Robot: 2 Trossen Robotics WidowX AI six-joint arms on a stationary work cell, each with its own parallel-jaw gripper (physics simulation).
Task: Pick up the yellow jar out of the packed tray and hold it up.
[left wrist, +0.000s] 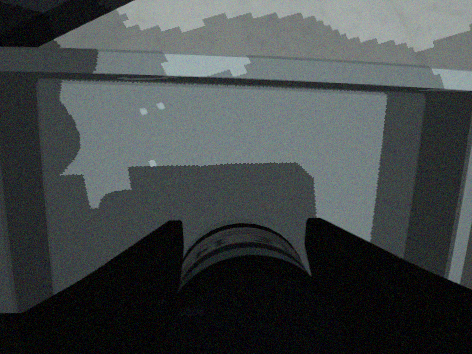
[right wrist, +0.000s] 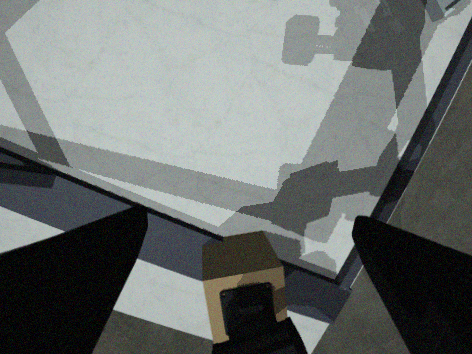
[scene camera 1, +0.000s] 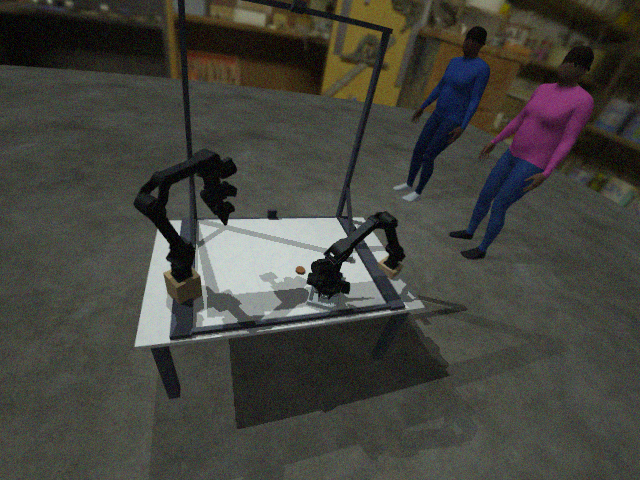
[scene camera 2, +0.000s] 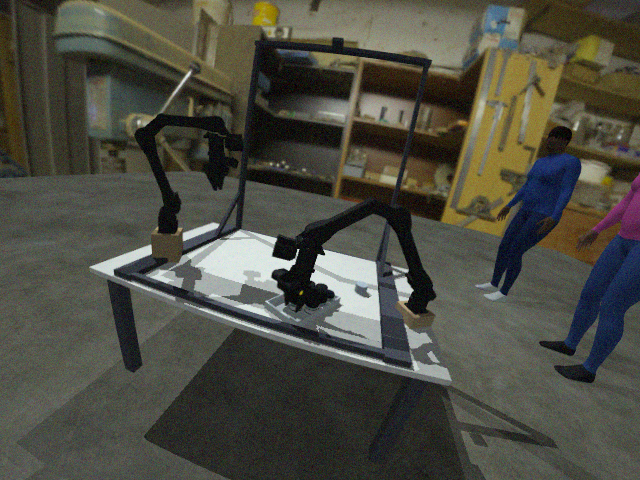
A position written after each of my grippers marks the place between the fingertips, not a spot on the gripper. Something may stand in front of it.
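Observation:
Visible: a dark frame bar [scene camera 1: 351,311], a pale tray [left wrist: 119,158] and a black-lidded jar [left wrist: 241,278]. My right gripper [scene camera 1: 220,219] appears also in scene camera 2 [scene camera 2: 218,190] and in the right wrist view [right wrist: 252,221]. My left gripper [scene camera 2: 291,308] is visible too, likewise in the left wrist view [left wrist: 244,232].

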